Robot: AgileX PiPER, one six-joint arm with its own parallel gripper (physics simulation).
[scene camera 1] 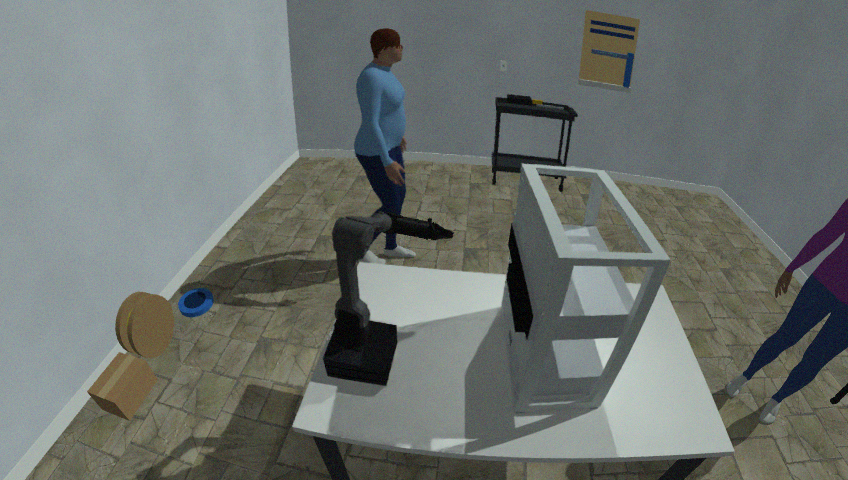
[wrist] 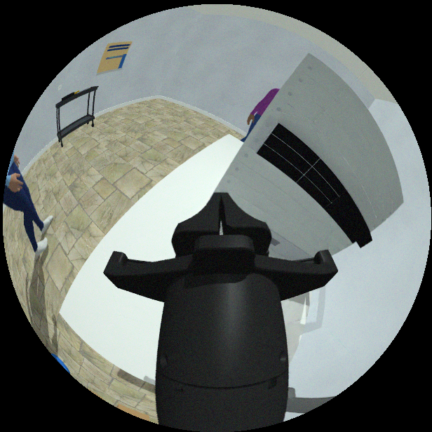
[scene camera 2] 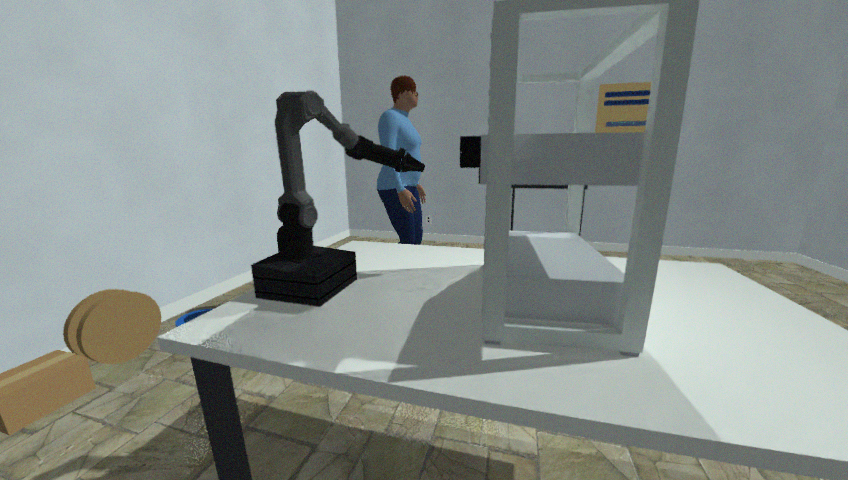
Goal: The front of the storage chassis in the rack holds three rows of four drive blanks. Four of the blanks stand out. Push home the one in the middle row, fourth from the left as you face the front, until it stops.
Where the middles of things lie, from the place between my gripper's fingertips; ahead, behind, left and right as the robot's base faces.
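I see the rack (scene camera 2: 557, 276), and my hand is 14 cm to the left of it, 3 cm above it and 39 cm short of it.
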